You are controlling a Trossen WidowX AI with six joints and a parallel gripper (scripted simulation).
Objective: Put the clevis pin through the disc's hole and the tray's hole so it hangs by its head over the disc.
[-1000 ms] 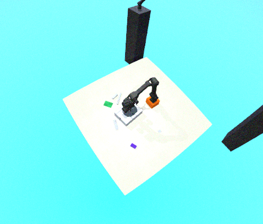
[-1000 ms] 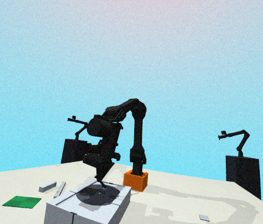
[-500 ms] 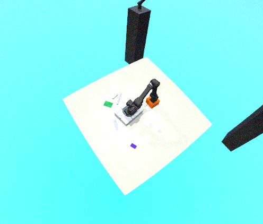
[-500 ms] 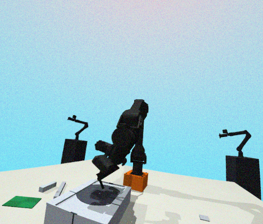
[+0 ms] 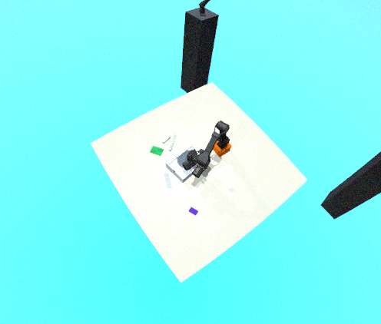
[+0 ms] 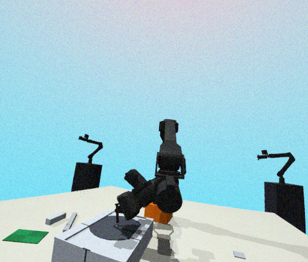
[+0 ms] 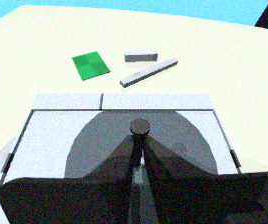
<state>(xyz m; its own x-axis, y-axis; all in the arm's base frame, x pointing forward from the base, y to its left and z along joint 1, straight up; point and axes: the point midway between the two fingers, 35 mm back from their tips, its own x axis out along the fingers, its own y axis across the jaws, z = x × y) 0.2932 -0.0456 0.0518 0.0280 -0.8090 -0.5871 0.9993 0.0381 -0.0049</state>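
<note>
Right now the dark aluminium disc is 5 cm below my gripper tip and 1 cm behind it. Also, from my gripper tip: green patch 23 cm to the right, 11 cm ahead, 10 cm below; then steel tray 6 cm below, 1 cm ahead; then dark clevis pin 1 cm below.
</note>
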